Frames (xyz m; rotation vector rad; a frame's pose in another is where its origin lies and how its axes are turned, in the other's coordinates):
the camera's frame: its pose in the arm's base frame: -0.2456 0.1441 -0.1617 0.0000 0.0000 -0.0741
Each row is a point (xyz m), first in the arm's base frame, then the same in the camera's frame.
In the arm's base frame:
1: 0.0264 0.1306 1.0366
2: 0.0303 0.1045 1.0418
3: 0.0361 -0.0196 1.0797
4: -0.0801 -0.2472 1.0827
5: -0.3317 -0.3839 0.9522
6: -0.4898 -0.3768 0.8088
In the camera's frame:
1: 0.2723 0.0067 1.1983
2: 0.2781 -0.0191 1.2035
3: 0.2930 -0.1424 1.2414
4: 0.1940 -0.3780 1.2444
5: -0.0468 -0.5329 1.1139
6: -0.2050 -0.5375 0.9705

